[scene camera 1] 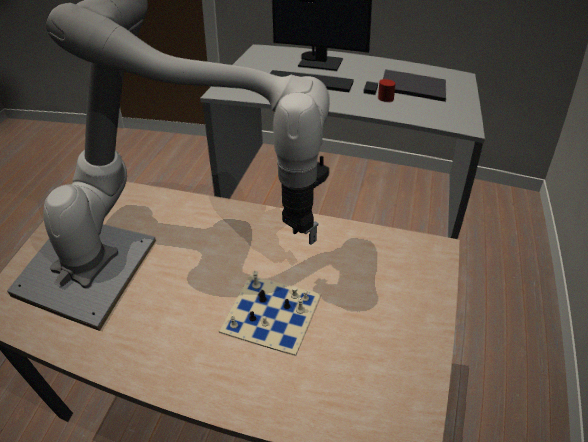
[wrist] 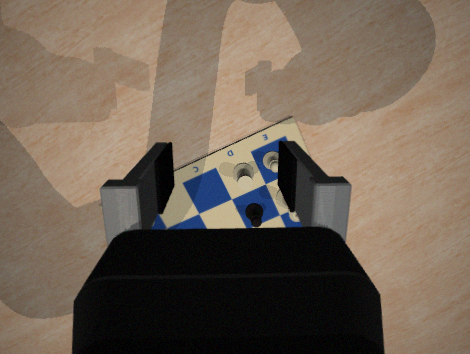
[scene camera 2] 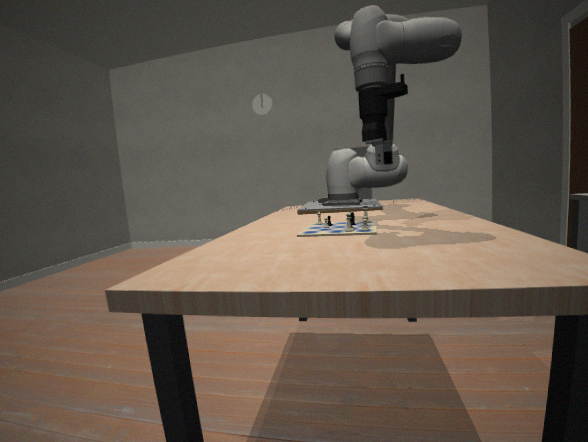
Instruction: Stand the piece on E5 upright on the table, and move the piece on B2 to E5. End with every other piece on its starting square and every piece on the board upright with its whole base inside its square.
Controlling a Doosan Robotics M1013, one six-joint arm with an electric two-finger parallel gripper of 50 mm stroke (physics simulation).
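Frame: origin at the arm's base, x ahead, y left, z up, level; centimetres.
Seen in the pictures: gripper, between the fingertips: [scene camera 1: 304, 237] [wrist: 225, 163] [scene camera 2: 384, 164]; arm's base, origin of its link: [scene camera 1: 84, 261] [scene camera 2: 343, 203].
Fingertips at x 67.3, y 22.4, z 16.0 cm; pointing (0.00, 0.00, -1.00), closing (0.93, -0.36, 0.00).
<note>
Pixels of each thing's top centre, then the offset from my fingertips to it.
- B2, centre of its top: [scene camera 1: 251, 311] [scene camera 2: 328, 215] dz -14.6, dx -7.8, dy -18.0 cm
- E5, centre of its top: [wrist: 276, 168] [scene camera 1: 305, 291] [scene camera 2: 364, 219] dz -14.6, dx +2.7, dy -5.8 cm
- cream board, centre of its top: [wrist: 238, 250] [scene camera 1: 271, 312] [scene camera 2: 339, 226] dz -17.8, dx -4.1, dy -14.1 cm
- D5, centre of its top: [wrist: 245, 183] dz -14.5, dx -0.4, dy -6.0 cm
- D4, centre of its top: [wrist: 256, 224] dz -14.6, dx -0.9, dy -10.4 cm
- E4, centre of its top: [wrist: 298, 216] [scene camera 1: 300, 298] [scene camera 2: 348, 212] dz -12.5, dx +3.0, dy -10.2 cm
- tall pale piece, centre of its top: [scene camera 1: 255, 270] dz -11.4, dx -12.0, dy -6.7 cm
The black piece on B2 [scene camera 1: 252, 316] [scene camera 2: 329, 220] stands upright on a blue square; it does not show in the wrist view. The pale piece on E5 [scene camera 1: 306, 297] [scene camera 2: 365, 223] [wrist: 272, 161] stands upright at the board's corner, near the right finger in the wrist view. The blue and cream board [scene camera 1: 278, 327] [scene camera 2: 315, 232] [wrist: 206, 191] lies flat on the table. My gripper [scene camera 1: 305, 234] [scene camera 2: 383, 155] [wrist: 225, 163] is open and empty, high above the table beyond the row-5 edge. The right finger hides part of the board's E side.
A pale piece on D5 [wrist: 244, 172] and a black piece on D4 [wrist: 254, 213] stand beside E5's corner. The pale piece on E4 [scene camera 1: 300, 307] is close too. A tall pale piece [scene camera 1: 256, 281] stands on A5. The robot's base plate [scene camera 1: 135, 260] is left of the board.
</note>
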